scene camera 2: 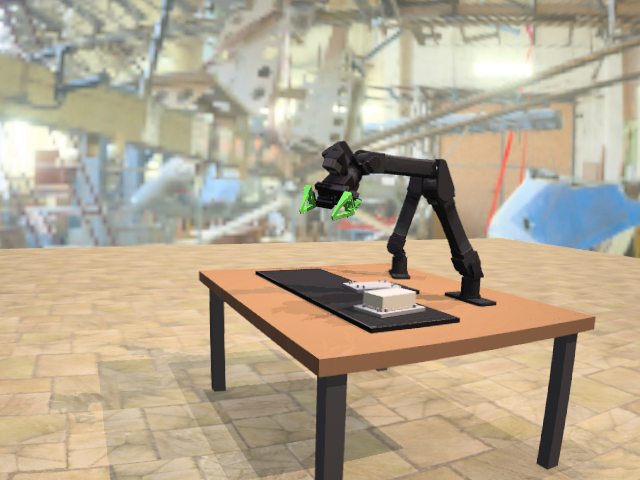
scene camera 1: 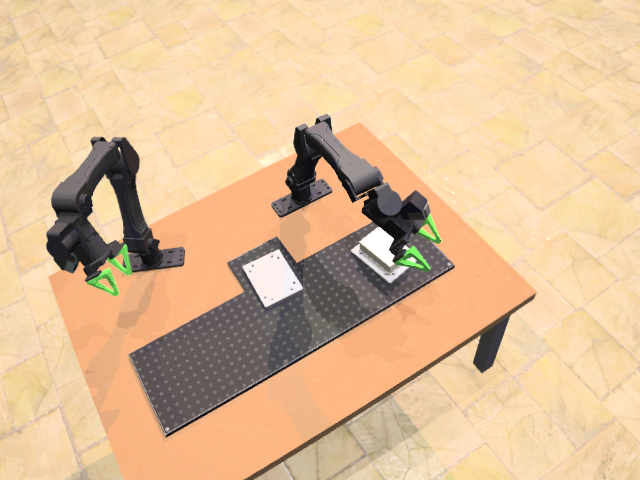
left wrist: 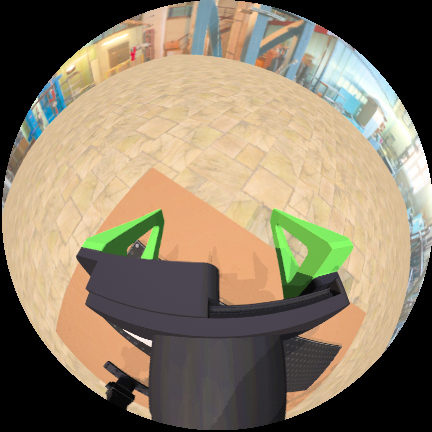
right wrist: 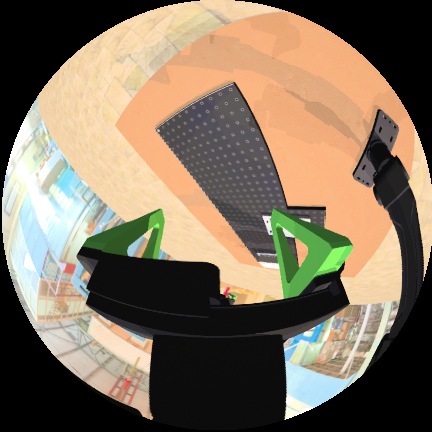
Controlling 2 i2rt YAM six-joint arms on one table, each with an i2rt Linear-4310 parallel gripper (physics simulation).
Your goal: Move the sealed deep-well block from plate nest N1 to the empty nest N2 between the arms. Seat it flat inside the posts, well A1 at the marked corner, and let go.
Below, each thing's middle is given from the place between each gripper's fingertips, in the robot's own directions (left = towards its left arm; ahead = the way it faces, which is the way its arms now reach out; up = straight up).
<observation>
Right now the white nest plate [scene camera 1: 272, 278] is 37 cm to the left of my right hand and 23 cm below it.
I see my left gripper 330 mm to the left of the white nest plate, 310 mm past it and 250 mm above it.
</observation>
